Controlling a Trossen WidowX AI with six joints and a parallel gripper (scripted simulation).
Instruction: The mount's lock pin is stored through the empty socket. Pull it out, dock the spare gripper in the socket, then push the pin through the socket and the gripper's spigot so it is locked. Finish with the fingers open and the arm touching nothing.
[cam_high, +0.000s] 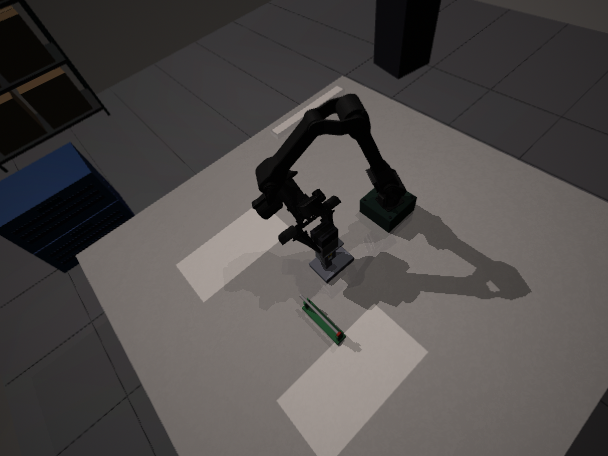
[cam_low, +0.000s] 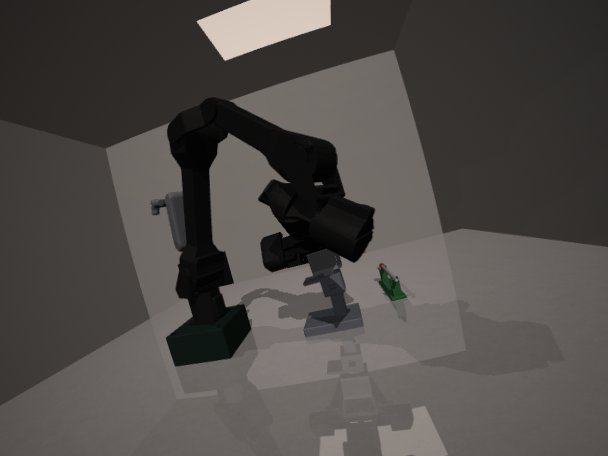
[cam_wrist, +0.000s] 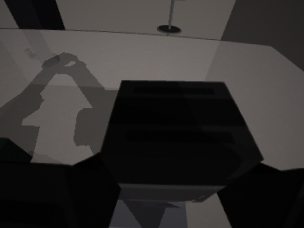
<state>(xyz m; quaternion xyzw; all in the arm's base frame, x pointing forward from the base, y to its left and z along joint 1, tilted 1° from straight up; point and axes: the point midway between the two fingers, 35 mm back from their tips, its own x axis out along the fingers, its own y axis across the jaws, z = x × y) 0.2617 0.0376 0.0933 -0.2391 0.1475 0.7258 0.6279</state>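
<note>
The green stand is 120 mm to the left of my gripper tip, 110 mm below it and 110 mm ahead of it. Round my gripper tip: spare gripper 20 mm to the right; grey mount 80 mm below, 10 mm to the right.
</note>
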